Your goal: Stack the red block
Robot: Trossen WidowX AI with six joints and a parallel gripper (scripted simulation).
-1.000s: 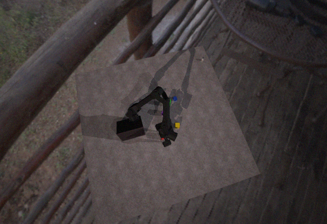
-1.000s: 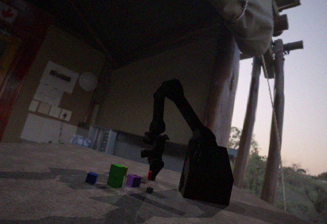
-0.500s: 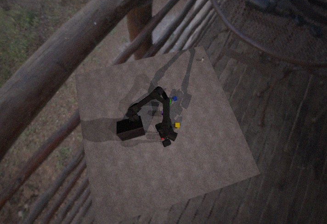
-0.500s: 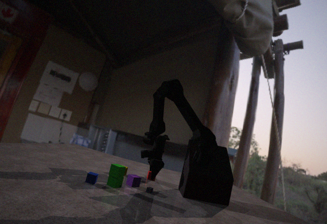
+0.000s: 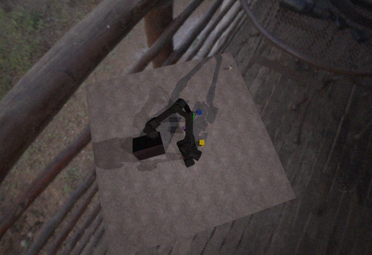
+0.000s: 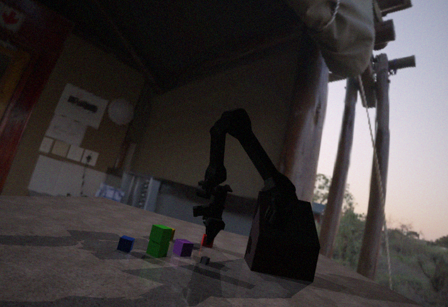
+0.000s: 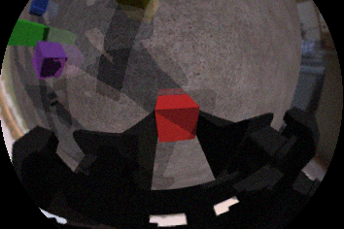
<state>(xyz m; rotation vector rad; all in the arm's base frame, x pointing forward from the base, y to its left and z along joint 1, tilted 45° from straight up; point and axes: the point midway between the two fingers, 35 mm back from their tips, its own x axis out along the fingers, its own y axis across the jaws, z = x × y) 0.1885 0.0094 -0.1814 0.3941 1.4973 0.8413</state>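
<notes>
The blue block is 16 cm ahead of my gripper tip, 32 cm to the left of it and 1 cm above it. The rest, counted from my gripper tip: red block: 1 cm above; then purple block: 4 cm ahead, 20 cm to the left, 1 cm above; then yellow block: 13 cm ahead, 7 cm to the left, 1 cm above.
</notes>
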